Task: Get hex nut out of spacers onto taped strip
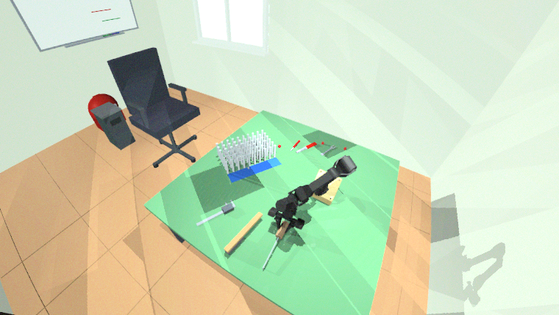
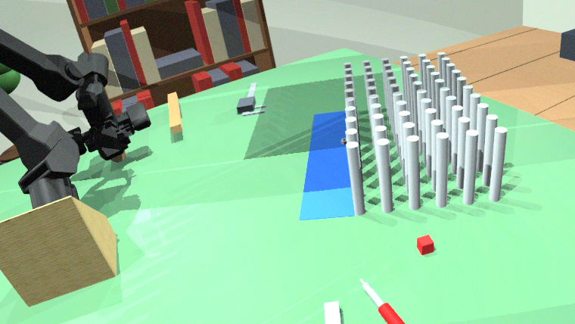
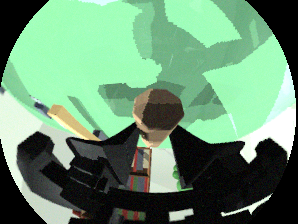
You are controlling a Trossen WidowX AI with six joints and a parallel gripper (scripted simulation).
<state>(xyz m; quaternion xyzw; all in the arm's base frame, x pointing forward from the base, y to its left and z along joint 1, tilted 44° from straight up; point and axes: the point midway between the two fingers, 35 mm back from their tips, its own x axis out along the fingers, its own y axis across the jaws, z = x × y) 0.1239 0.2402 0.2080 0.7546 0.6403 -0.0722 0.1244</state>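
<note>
My gripper tip is now 100 mm to the right of the hook tool. The rest, counted from my gripper tip: red-handled screwdriver: 680 mm to the right, 180 mm ahead, 20 mm below; then blue taped strip: 360 mm to the right, 340 mm ahead, 20 mm below; then small hex nut: 380 mm ahead, 340 mm to the right, 20 mm below.
</note>
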